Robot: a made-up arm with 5 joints. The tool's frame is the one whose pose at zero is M. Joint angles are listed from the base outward.
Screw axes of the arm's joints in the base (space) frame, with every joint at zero. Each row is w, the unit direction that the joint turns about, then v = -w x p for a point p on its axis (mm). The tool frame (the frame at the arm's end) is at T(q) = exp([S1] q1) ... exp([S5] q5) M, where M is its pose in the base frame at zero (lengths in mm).
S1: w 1 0 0 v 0.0 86.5 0.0
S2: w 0 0 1 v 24.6 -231.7 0.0
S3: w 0 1 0 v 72.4 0.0 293.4
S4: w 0 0 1 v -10.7 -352.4 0.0
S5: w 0 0 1 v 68.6 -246.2 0.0
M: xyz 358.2 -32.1 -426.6 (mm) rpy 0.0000 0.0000 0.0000 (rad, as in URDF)
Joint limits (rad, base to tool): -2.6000..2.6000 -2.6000..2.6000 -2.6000..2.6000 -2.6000..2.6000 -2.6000..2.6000
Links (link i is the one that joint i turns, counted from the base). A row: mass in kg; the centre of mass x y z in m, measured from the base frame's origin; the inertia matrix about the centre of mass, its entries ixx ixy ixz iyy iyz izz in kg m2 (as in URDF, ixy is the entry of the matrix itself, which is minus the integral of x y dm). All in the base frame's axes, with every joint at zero. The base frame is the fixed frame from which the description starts. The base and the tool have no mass.
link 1: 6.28; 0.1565 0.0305 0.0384; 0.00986 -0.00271 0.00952 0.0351 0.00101 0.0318
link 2: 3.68; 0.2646 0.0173 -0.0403; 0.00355 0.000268 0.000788 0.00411 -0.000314 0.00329
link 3: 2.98; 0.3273 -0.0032 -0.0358; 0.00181 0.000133 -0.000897 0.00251 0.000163 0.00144
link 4: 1.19; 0.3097 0.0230 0.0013; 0.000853 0.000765 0 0.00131 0 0.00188
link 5: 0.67; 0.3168 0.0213 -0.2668; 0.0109 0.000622 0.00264 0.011 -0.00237 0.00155
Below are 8 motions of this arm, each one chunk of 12 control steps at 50 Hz.
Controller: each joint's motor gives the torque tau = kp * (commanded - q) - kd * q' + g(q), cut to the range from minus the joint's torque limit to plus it. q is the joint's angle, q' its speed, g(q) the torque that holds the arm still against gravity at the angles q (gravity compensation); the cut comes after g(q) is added. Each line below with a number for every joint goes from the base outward.
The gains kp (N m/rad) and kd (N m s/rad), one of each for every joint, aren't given. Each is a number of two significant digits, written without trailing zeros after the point. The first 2 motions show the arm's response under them.
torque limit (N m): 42 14 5.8 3.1 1.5
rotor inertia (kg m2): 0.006 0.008 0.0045 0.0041 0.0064
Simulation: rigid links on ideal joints. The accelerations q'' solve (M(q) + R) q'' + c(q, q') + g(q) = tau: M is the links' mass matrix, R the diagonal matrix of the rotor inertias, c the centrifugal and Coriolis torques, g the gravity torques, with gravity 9.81 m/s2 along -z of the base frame. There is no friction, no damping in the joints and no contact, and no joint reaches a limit. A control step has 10 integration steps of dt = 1/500 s. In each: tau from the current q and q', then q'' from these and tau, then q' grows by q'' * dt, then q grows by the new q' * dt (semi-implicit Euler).
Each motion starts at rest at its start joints. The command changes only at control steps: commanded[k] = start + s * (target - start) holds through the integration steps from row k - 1 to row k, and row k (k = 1, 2, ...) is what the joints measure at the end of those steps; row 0 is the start. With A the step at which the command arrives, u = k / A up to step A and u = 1 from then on. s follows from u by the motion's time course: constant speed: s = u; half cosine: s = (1 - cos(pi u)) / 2; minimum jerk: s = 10 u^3 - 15 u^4 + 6 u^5; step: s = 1 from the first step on.
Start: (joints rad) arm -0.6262 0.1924 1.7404 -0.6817 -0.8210
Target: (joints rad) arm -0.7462 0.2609 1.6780 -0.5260 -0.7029
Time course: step
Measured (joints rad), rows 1 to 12:
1: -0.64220 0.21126 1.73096 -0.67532 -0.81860
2: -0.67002 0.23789 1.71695 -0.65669 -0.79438
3: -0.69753 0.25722 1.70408 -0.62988 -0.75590
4: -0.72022 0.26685 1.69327 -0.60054 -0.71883
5: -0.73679 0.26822 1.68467 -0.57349 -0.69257
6: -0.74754 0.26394 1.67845 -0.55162 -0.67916
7: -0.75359 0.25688 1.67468 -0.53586 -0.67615
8: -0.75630 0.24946 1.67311 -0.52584 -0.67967
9: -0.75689 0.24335 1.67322 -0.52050 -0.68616
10: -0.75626 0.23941 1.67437 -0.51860 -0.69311
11: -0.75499 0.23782 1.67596 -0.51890 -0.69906
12: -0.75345 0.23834 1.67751 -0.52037 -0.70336
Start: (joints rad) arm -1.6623 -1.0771 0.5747 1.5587 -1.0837
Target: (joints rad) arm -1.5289 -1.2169 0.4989 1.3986 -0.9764
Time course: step
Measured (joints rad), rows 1 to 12:
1: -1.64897 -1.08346 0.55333 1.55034 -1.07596
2: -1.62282 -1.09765 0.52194 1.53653 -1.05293
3: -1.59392 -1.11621 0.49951 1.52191 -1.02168
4: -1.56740 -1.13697 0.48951 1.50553 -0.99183
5: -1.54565 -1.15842 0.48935 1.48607 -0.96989
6: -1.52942 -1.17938 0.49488 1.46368 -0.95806
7: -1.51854 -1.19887 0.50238 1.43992 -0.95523
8: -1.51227 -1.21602 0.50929 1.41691 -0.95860
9: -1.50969 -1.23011 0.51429 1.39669 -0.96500
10: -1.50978 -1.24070 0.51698 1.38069 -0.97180
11: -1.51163 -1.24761 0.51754 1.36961 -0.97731
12: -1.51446 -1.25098 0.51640 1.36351 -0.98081
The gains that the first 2 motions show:
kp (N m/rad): 130 22 38 6.6 11
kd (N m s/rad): 5.9 1.4 2 0.49 0.43
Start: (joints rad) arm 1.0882 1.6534 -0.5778 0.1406 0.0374
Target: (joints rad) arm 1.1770 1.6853 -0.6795 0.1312 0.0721
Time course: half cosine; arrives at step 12
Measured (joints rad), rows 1 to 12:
1: 1.08831 1.65344 -0.57794 0.14064 0.03735
2: 1.08890 1.65362 -0.57864 0.14081 0.03719
3: 1.09050 1.65405 -0.58050 0.14117 0.03703
4: 1.09368 1.65484 -0.58408 0.14169 0.03717
5: 1.09885 1.65610 -0.58977 0.14226 0.03799
6: 1.10618 1.65788 -0.59774 0.14270 0.03984
7: 1.11559 1.66024 -0.60786 0.14280 0.04294
8: 1.12666 1.66317 -0.61971 0.14241 0.04731
9: 1.13875 1.66658 -0.63265 0.14140 0.05278
10: 1.15104 1.67035 -0.64584 0.13975 0.05900
11: 1.16259 1.67426 -0.65833 0.13749 0.06547
12: 1.17249 1.67806 -0.66920 0.13475 0.07165

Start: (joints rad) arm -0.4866 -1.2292 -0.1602 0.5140 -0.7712
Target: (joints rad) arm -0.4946 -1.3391 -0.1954 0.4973 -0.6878
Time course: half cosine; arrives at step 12
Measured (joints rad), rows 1 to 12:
1: -0.48661 -1.22937 -0.16025 0.51393 -0.77094
2: -0.48664 -1.23020 -0.16052 0.51359 -0.76973
3: -0.48675 -1.23232 -0.16126 0.51279 -0.76682
4: -0.48698 -1.23631 -0.16267 0.51146 -0.76174
5: -0.48739 -1.24246 -0.16489 0.50963 -0.75446
6: -0.48802 -1.25084 -0.16793 0.50749 -0.74528
7: -0.48887 -1.26122 -0.17167 0.50526 -0.73479
8: -0.48991 -1.27309 -0.17593 0.50318 -0.72375
9: -0.49110 -1.28580 -0.18042 0.50146 -0.71300
10: -0.49232 -1.29854 -0.18485 0.50028 -0.70334
11: -0.49349 -1.31047 -0.18890 0.49970 -0.69549
12: -0.49450 -1.32076 -0.19226 0.49976 -0.69002

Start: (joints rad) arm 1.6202 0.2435 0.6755 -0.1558 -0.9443
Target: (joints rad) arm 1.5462 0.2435 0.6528 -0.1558 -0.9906
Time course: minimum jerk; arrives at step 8
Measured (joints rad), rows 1 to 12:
1: 1.62004 0.24361 0.67538 -0.15599 -0.94449
2: 1.61893 0.24434 0.67458 -0.15719 -0.94576
3: 1.61554 0.24632 0.67251 -0.16025 -0.94916
4: 1.60882 0.24968 0.66904 -0.16497 -0.95507
5: 1.59866 0.25377 0.66472 -0.16997 -0.96288
6: 1.58614 0.25728 0.66052 -0.17320 -0.97121
7: 1.57315 0.25878 0.65741 -0.17294 -0.97847
8: 1.56165 0.25748 0.65585 -0.16872 -0.98368
9: 1.55268 0.25366 0.65547 -0.16187 -0.98707
10: 1.54637 0.24836 0.65557 -0.15446 -0.98931
11: 1.54239 0.24270 0.65570 -0.14813 -0.99084
12: 1.54027 0.23758 0.65564 -0.14376 -0.99183

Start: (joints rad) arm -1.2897 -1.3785 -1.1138 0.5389 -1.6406
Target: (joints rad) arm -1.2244 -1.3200 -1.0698 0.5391 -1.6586
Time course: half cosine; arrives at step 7
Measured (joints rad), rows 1 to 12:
1: -1.28933 -1.37808 -1.11360 0.53944 -1.64031
2: -1.28760 -1.37622 -1.11271 0.54172 -1.63928
3: -1.28341 -1.37201 -1.11063 0.54656 -1.63754
4: -1.27622 -1.36528 -1.10707 0.55357 -1.63589
5: -1.26637 -1.35671 -1.10205 0.56119 -1.63549
6: -1.25499 -1.34757 -1.09590 0.56710 -1.63736
7: -1.24382 -1.33942 -1.08928 0.56900 -1.64197
8: -1.23439 -1.33331 -1.08281 0.56580 -1.64876
9: -1.22731 -1.32928 -1.07686 0.55835 -1.65632
10: -1.22251 -1.32677 -1.07168 0.54851 -1.66321
11: -1.21960 -1.32514 -1.06751 0.53813 -1.66851
12: -1.21815 -1.32388 -1.06451 0.52866 -1.67184

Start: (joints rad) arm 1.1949 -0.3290 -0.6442 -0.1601 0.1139
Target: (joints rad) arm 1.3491 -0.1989 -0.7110 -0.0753 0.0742
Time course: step
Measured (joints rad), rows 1 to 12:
1: 1.21614 -0.33826 -0.65690 -0.14693 0.09585
2: 1.25147 -0.34032 -0.67660 -0.12677 0.06653
3: 1.28488 -0.32653 -0.69156 -0.10919 0.04645
4: 1.31164 -0.30041 -0.69984 -0.09686 0.04121
5: 1.33135 -0.26805 -0.70350 -0.08985 0.04820
6: 1.34514 -0.23503 -0.70505 -0.08686 0.06202
7: 1.35441 -0.20540 -0.70608 -0.08622 0.07747
8: 1.36029 -0.18149 -0.70718 -0.08656 0.09078
9: 1.36359 -0.16426 -0.70837 -0.08699 0.09996
10: 1.36488 -0.15370 -0.70949 -0.08707 0.10451
11: 1.36461 -0.14915 -0.71035 -0.08665 0.10490
12: 1.36317 -0.14964 -0.71090 -0.08577 0.10212

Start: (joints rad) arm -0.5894 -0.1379 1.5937 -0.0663 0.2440
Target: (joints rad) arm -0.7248 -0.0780 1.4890 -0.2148 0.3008
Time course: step
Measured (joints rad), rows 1 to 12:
1: -0.60609 -0.12094 1.58783 -0.07576 0.26998
2: -0.63592 -0.09763 1.56836 -0.10016 0.29624
3: -0.66654 -0.08127 1.54206 -0.13089 0.30628
4: -0.69298 -0.07356 1.51691 -0.16059 0.30512
5: -0.71339 -0.07282 1.49754 -0.18497 0.29985
6: -0.72750 -0.07671 1.48524 -0.20238 0.29501
7: -0.73595 -0.08303 1.47915 -0.21308 0.29246
8: -0.73986 -0.08991 1.47755 -0.21834 0.29241
9: -0.74047 -0.09592 1.47863 -0.21978 0.29422
10: -0.73898 -0.10018 1.48094 -0.21894 0.29703
11: -0.73639 -0.10226 1.48352 -0.21705 0.29999
12: -0.73342 -0.10216 1.48581 -0.21500 0.30247

